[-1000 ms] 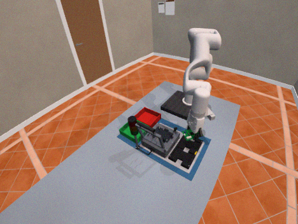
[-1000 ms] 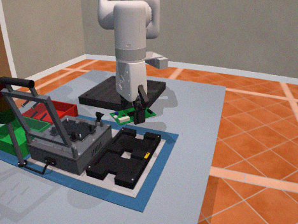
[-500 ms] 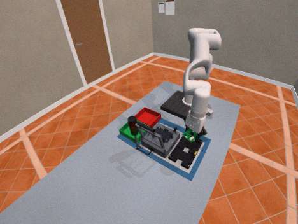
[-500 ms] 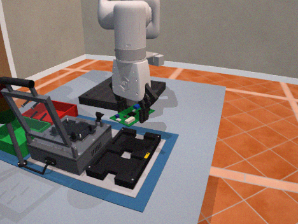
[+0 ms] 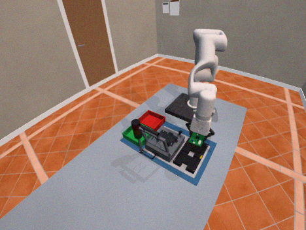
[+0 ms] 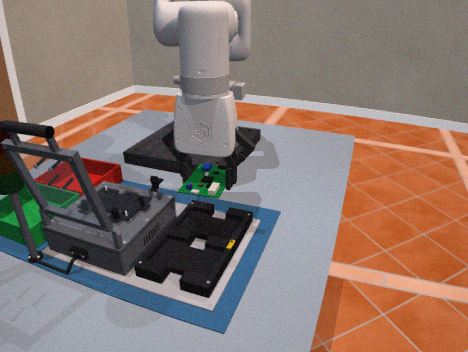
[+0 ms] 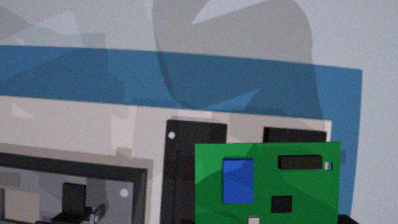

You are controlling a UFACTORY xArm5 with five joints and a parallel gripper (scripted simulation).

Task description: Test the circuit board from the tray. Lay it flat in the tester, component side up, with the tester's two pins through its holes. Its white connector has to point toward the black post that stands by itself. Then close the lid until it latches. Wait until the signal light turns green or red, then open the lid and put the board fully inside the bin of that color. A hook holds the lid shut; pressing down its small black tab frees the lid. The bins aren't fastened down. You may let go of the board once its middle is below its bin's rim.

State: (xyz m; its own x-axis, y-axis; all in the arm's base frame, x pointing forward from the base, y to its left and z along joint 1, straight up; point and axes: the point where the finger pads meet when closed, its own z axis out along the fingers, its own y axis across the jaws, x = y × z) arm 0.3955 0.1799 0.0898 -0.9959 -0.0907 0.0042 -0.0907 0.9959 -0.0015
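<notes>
Now: hand right at the green circuit board. The rest, counted from my hand: red bin: 40 mm behind, 370 mm to the right, 110 mm below; then black catch: 110 mm to the right, 40 mm below; then clear lid: 190 mm ahead, 170 mm to the right, 60 mm above.
</notes>
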